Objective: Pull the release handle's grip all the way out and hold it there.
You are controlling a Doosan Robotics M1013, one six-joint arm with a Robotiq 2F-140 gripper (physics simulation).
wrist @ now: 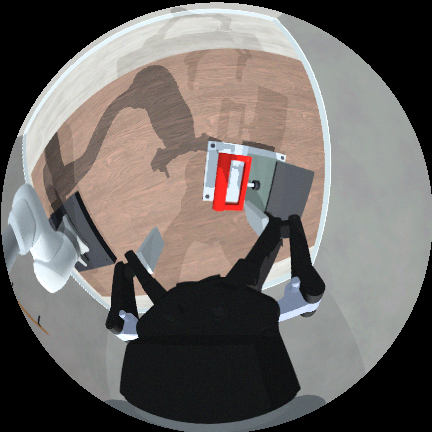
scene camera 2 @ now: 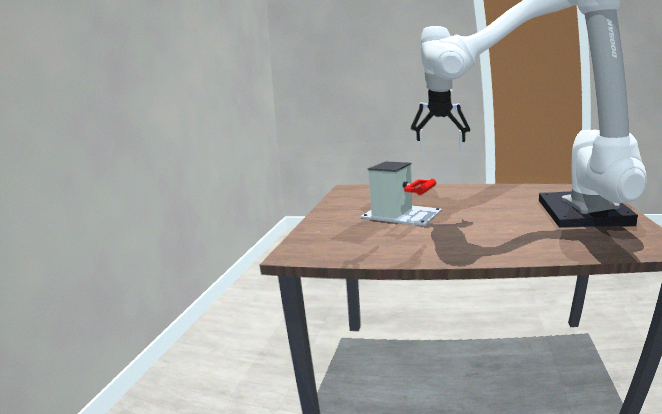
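Observation:
The release handle's red grip point(scene camera 2: 431, 184) point(wrist: 220, 182) is a rectangular loop on a short rod with a black collar point(scene camera 2: 405, 185) point(wrist: 256, 185). It sticks out from the side of a pale green box point(scene camera 2: 385, 192) point(wrist: 261, 172) with a dark top, on the side toward the robot's base. My gripper point(scene camera 2: 440, 149) point(wrist: 201, 223) is open, fingers pointing down, with nothing between them. In the scene view it hangs above the red grip, apart from it. In the wrist view one fingertip overlaps the near edge of the red grip and the box.
The box stands on a light metal plate point(scene camera 2: 429, 216) point(wrist: 212, 162) bolted to the wooden table point(scene camera 2: 310, 245) point(wrist: 125, 200). The robot's black base plate point(scene camera 2: 597, 220) point(wrist: 90, 235) is at the table's right in the scene view. The box's dark top point(scene camera 2: 390, 166) point(wrist: 292, 190) rises beside the handle.

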